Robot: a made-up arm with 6 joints. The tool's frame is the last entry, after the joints.
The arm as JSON. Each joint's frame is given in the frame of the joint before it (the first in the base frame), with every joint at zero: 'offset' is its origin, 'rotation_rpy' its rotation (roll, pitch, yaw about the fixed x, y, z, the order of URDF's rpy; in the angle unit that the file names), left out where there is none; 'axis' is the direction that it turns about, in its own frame. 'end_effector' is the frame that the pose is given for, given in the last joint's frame.
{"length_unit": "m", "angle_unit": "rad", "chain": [
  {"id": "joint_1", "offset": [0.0, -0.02, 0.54], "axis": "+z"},
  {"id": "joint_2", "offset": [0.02, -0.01, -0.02], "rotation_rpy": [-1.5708, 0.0, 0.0], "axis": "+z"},
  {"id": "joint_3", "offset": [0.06, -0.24, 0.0], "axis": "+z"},
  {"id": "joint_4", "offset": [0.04, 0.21, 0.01], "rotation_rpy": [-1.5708, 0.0, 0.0], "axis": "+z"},
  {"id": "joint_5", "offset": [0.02, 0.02, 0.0], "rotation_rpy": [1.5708, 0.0, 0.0], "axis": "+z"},
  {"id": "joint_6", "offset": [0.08, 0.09, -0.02], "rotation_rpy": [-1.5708, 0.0, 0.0], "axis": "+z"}
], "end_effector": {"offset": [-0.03, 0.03, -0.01], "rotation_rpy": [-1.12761, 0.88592, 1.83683]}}
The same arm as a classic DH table. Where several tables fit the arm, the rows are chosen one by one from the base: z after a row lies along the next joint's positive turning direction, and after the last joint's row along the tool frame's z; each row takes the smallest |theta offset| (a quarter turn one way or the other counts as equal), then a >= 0, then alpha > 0; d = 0 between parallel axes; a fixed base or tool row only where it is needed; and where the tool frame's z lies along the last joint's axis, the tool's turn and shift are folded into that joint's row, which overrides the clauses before.
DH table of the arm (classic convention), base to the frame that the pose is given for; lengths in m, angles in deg. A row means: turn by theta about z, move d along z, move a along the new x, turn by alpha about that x. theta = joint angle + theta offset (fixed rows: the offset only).
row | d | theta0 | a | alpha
base (fixed) | 0.0000 | -90.00 | 0.0200 | 0.00
joint_1 | 0.5200 | 90.00 | 0.0200 | -90.00
joint_2 | 0.0000 | -75.96 | 0.2474 | 0.00
joint_3 | 0.0000 | 75.96 | 0.0400 | -90.00
joint_4 | 0.2100 | 0.00 | 0.0200 | 90.00
joint_5 | -0.0400 | 0.00 | 0.0800 | -90.00
joint_6 | 0.0708 | 85.06 | 0.0273 | -74.26
tool (fixed) | 0.0337 | 53.58 | 0.0000 | 0.00

